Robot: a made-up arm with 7 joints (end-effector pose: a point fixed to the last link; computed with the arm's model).
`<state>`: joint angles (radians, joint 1 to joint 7).
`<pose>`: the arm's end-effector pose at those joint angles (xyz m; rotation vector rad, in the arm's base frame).
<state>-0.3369 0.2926 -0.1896 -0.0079 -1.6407 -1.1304 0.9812</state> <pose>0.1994 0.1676 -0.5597 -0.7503 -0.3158 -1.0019</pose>
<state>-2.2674 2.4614 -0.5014 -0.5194 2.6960 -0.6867 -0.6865</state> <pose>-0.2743 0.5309 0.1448 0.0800 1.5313 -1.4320</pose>
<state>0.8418 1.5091 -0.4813 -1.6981 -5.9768 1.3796 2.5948</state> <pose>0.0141 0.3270 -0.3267 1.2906 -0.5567 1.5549</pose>
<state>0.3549 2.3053 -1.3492 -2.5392 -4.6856 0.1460 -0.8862</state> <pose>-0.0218 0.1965 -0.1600 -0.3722 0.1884 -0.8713</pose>
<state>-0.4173 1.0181 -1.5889 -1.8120 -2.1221 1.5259 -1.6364</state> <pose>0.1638 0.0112 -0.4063 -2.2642 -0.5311 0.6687</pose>
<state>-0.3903 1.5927 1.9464 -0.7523 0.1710 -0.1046 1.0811</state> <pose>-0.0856 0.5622 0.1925 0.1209 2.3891 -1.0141</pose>
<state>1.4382 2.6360 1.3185 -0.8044 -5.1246 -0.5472 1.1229</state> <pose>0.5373 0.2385 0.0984 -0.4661 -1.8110 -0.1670</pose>
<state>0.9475 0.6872 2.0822 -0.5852 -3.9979 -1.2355 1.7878</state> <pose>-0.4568 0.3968 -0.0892 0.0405 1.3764 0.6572</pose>
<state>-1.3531 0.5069 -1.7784 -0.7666 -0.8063 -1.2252 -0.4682</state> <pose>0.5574 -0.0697 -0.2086 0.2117 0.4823 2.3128</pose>
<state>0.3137 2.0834 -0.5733 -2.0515 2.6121 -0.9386 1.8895</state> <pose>0.2253 0.2687 -0.1532 -1.4596 -1.1144 2.2172</pose>
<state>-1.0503 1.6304 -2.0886 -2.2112 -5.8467 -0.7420 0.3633</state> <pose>0.1829 0.1359 -0.2560 -0.9876 -0.9983 -1.1285</pose>
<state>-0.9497 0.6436 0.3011 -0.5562 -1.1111 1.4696 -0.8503</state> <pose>0.5415 0.2698 -0.0992 1.2079 0.6572 -0.3798</pose>
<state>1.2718 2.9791 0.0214 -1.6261 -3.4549 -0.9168 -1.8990</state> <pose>0.3689 0.2271 -0.1997 1.3312 -0.4907 -1.6132</pose>
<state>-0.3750 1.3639 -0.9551 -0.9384 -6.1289 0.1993 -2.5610</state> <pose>0.3161 0.4272 -0.2399 -0.7971 -1.0872 2.3396</pose>
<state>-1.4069 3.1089 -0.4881 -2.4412 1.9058 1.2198 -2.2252</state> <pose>0.0287 0.0520 0.2752 1.3939 0.6522 -1.9797</pose>
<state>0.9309 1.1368 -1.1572 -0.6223 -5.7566 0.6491 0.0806</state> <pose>-0.3812 0.3990 -0.2588 0.5215 1.4523 -0.5120</pose>
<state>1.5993 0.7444 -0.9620 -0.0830 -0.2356 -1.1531 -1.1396</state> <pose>-0.5778 0.2081 0.0811 -1.0975 0.0941 -1.4652</pose>
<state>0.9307 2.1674 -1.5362 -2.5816 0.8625 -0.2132 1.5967</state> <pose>-0.1756 0.1326 -0.1019 -0.1915 0.7872 1.3926</pose>
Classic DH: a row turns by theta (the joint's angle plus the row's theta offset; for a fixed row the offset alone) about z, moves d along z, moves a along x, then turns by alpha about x. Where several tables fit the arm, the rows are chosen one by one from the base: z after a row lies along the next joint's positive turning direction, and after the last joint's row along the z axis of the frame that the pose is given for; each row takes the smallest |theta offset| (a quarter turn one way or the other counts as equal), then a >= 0, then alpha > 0; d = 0 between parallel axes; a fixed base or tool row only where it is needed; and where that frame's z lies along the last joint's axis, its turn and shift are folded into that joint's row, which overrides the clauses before.
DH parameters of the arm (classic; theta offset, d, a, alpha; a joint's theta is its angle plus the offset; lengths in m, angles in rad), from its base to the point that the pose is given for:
base (fixed): 0 0 0 -1.2217
joint 1: 1.5708 0 0 1.5708
joint 2: 1.2217 0 0 -1.5708
joint 3: -1.5708 -0.2888 0.0324 -1.5708
joint 4: 0 0 -0.0397 1.5708
joint 5: 0 -0.3282 0 -1.5708
joint 6: 0 0 0 1.5708
joint 7: 0 0 0 0

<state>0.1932 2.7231 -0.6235 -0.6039 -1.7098 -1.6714 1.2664</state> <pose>0.2141 0.3477 0.4539 0.6085 1.2905 -0.3247</pose>
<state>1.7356 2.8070 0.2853 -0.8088 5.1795 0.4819 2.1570</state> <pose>0.4204 0.3778 -0.1879 1.0816 -0.5641 -1.4610</pose>
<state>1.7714 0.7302 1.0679 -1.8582 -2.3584 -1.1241 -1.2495</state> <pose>-0.1327 0.4067 -0.0108 1.0584 -0.6515 2.2893</pose>
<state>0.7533 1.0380 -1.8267 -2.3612 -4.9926 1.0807 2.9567</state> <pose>-0.2206 -0.1111 -0.1759 1.4341 1.9706 1.3856</pose>
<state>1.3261 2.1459 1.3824 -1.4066 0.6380 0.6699 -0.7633</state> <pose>0.4236 0.2641 0.1368 1.5379 -0.3469 -1.2423</pose>
